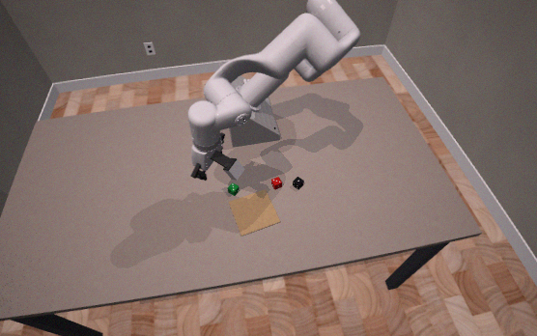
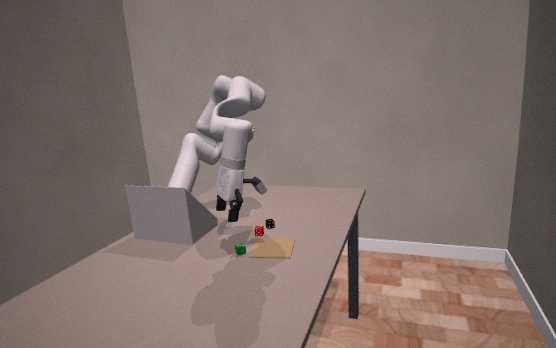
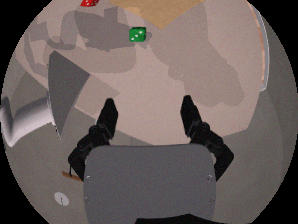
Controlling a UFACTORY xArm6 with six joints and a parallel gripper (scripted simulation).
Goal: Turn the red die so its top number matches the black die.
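The green die is 15 cm below my hand, 6 cm to the left of it and 1 cm ahead of it. The rest, counted from my hand: black die (29 cm to the left, 15 cm below, 5 cm ahead); then tan mat (17 cm below, 11 cm to the left, 11 cm ahead); then red die (22 cm to the left, 15 cm below, 2 cm ahead).
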